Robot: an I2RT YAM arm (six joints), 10 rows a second.
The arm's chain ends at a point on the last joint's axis. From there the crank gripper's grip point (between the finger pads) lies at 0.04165 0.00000 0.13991 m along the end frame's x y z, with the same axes.
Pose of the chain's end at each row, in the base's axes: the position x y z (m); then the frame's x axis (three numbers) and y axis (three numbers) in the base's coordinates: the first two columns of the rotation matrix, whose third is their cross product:
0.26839 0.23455 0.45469 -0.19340 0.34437 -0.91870 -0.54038 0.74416 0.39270
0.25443 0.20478 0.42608 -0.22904 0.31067 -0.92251 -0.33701 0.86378 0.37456
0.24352 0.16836 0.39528 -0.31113 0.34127 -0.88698 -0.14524 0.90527 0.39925
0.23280 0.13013 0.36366 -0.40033 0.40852 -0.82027 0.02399 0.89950 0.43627
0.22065 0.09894 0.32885 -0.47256 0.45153 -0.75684 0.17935 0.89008 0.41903
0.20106 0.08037 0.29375 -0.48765 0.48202 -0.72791 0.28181 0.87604 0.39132
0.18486 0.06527 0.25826 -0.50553 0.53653 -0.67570 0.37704 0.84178 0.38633
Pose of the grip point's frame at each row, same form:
0.37491 0.32898 0.42233 -0.19340 0.34437 -0.91870 -0.54038 0.74416 0.39270
0.37266 0.27322 0.37463 -0.22904 0.31067 -0.92251 -0.33701 0.86378 0.37456
0.36197 0.21798 0.32587 -0.31113 0.34127 -0.88698 -0.14524 0.90527 0.39925
0.34429 0.16883 0.27774 -0.40033 0.40852 -0.82027 0.02399 0.89950 0.43627
0.32169 0.12646 0.22715 -0.47256 0.45153 -0.75684 0.17935 0.89008 0.41903
0.29636 0.09844 0.18466 -0.48765 0.48202 -0.72791 0.28181 0.87604 0.39132
0.27238 0.07930 0.14228 -0.50553 0.53653 -0.67570 0.37704 0.84178 0.38633

